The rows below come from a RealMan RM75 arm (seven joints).
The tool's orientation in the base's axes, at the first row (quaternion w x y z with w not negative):
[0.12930 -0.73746 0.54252 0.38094]
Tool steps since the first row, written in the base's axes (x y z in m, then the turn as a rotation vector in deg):
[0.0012 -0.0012 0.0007 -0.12 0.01 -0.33]
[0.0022 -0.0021 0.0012 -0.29 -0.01 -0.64]
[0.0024 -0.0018 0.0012 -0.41 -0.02 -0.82]
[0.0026 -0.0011 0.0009 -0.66 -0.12 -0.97]
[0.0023 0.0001 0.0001 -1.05 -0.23 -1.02]
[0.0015 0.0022 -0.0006 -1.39 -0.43 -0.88]
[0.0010 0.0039 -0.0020 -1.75 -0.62 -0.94]
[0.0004 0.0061 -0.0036 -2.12 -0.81 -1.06]
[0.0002 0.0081 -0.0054 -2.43 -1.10 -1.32]
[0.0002 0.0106 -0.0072 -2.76 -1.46 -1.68]
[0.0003 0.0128 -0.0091 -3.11 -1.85 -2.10]
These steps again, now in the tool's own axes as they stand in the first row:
[0.0005 -0.0005 -0.0017 0.21 0.03 0.28]
[0.0009 -0.0009 -0.0030 0.42 0.12 0.55]
[0.0007 -0.0012 -0.0029 0.54 0.19 0.72]
[0.0005 -0.0017 -0.0024 0.69 0.42 0.86]
[0.0001 -0.0021 -0.0010 0.75 0.80 0.99]
[-0.0009 -0.0023 0.0011 0.75 1.22 0.92]
[-0.0012 -0.0028 0.0033 0.88 1.60 1.00]
[-0.0017 -0.0035 0.0060 1.06 1.98 1.12]
[-0.0019 -0.0044 0.0085 1.40 2.31 1.25]
[-0.0024 -0.0058 0.0112 1.87 2.66 1.42]
[-0.0026 -0.0071 0.0138 2.40 3.03 1.61]

